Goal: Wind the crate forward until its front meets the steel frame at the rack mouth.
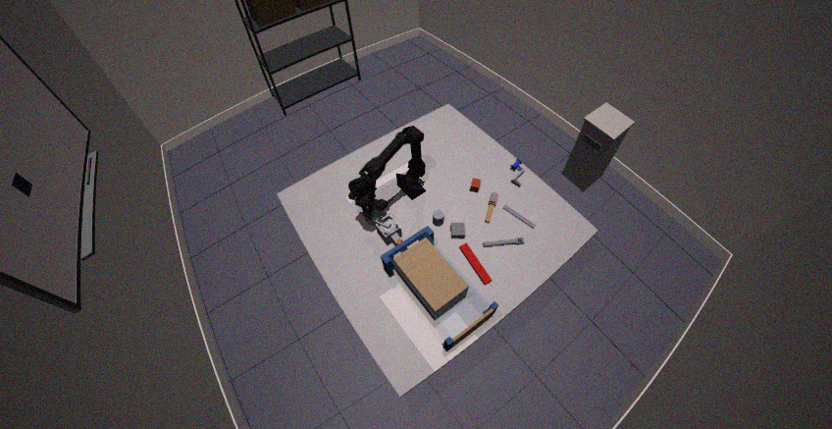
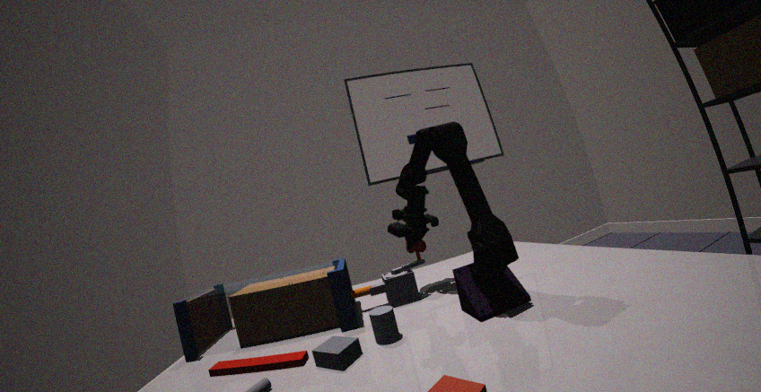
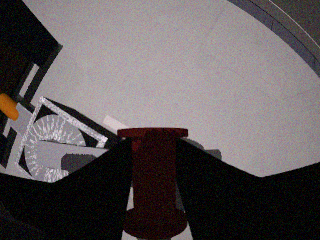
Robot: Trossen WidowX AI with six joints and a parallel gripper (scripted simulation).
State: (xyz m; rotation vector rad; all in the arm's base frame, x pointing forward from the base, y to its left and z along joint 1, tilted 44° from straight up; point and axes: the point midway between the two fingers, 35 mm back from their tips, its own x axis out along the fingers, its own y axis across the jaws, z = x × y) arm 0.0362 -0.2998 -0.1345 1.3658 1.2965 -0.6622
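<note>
My gripper tip is 30 mm short of the winch handle with red knob, 30 mm to the right of it and 40 mm above it. The rest, counted from my gripper tip: grey block (320 mm ahead, 300 mm to the left, 130 mm below); then blue frame (250 mm ahead, 30 mm to the left, 40 mm below); then grey winch (70 mm ahead, 40 mm to the left, 110 mm below).
</note>
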